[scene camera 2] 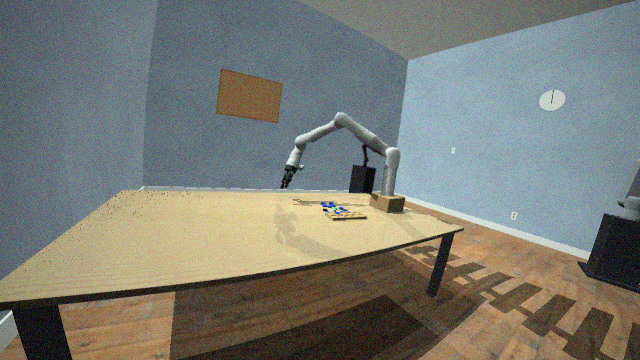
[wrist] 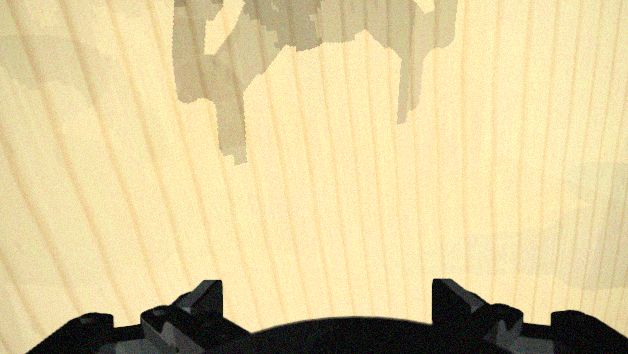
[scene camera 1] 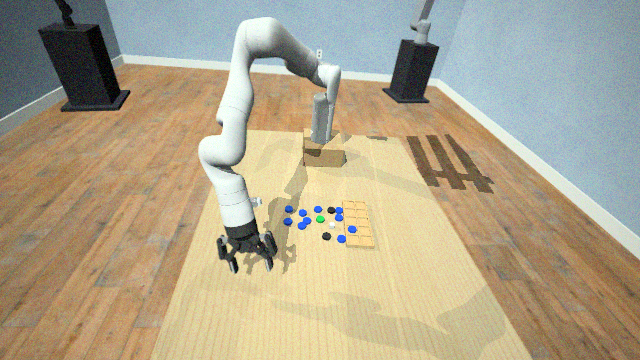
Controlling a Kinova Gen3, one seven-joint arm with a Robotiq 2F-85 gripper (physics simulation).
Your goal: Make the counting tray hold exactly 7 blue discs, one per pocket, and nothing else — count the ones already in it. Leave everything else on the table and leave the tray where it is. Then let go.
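Note:
The counting tray (scene camera 1: 360, 246) (scene camera 2: 350, 217) is light wood with two columns of pockets. One blue disc (scene camera 1: 352, 229) is in its left column, toward the near end. Blue discs (scene camera 1: 339, 210) (scene camera 1: 339, 217) (scene camera 1: 341, 239) lie close beside its left edge. Several more blue discs (scene camera 1: 318, 209) (scene camera 1: 302, 213) (scene camera 1: 289, 209) (scene camera 1: 288, 221) (scene camera 1: 307, 220) (scene camera 1: 302, 225) lie farther left. My gripper (scene camera 1: 252, 270) (scene camera 2: 284, 187) (wrist: 327, 302) is open and empty, above the table, left of and nearer scene camera 1 than the discs. Tray and discs do not show in the wrist view.
Among the blue discs lie a green disc (scene camera 1: 320, 219), black discs (scene camera 1: 331, 210) (scene camera 1: 326, 236) and a small white cube (scene camera 1: 332, 225). The arm stands on a wooden block (scene camera 1: 325, 158) (scene camera 2: 387, 203) at the table's far end. The gripper's shadow (wrist: 232, 115) falls on the table.

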